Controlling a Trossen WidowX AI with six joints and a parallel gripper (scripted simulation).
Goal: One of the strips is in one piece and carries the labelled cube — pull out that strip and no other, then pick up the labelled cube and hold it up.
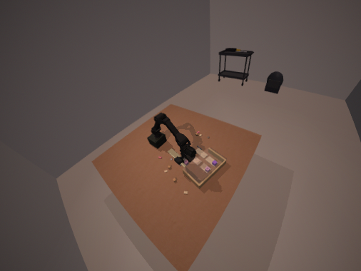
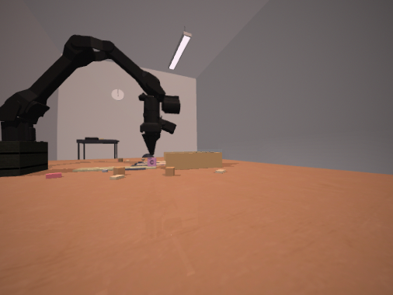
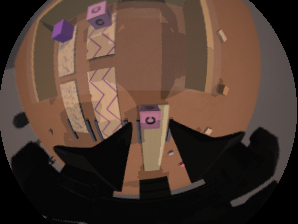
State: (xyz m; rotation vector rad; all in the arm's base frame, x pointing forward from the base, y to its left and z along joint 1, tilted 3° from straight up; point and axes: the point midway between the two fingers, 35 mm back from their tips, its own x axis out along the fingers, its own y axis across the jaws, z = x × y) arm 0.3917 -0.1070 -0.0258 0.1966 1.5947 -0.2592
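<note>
My gripper tip is now 11 cm past the one-piece strip, 2 cm to the right of it and 4 cm above it.
</note>
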